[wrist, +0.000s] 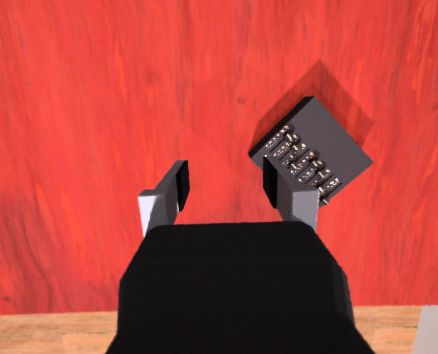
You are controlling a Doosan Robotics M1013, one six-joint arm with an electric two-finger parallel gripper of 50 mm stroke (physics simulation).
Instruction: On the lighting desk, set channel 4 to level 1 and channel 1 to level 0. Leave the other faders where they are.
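Frame: origin at the arm's base, x right, y down, z ahead, level; centimetres.
Seen in the pictures: gripper, fingertip midpoint: (225, 174).
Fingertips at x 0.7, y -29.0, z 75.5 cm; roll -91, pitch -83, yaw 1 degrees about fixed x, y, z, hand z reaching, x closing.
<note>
Offsets run from my fingertips to a thing's top centre. "pt": to the spot under its first point. Level surfaces: height alone.
The lighting desk {dx +7.5, dy +24.9, dz +14.6 cm} (337, 137), a dark grey box with a row of small black faders and pale scale marks, lies turned at an angle on the red surface, right of the middle of the view. The fader row {pt dx +7.2, dy +26.2, dz +12.9 cm} (302, 160) runs slantwise along its lower left part. The channel numbers and the exact fader levels are too small or hidden to read. My gripper (225, 174) is open, with nothing between its fingers. It is above the red surface, to the left of the desk in the view. Its right finger covers the desk's lower left corner area.
The red wood-grained table top {dy +31.7 cm} (100, 100) lies under the desk. Its edge runs across the bottom of the view, with a light brown wooden strip (55, 332) beyond it. A grey patch (427, 332) shows at the bottom right corner. The desk casts a shadow toward the top.
</note>
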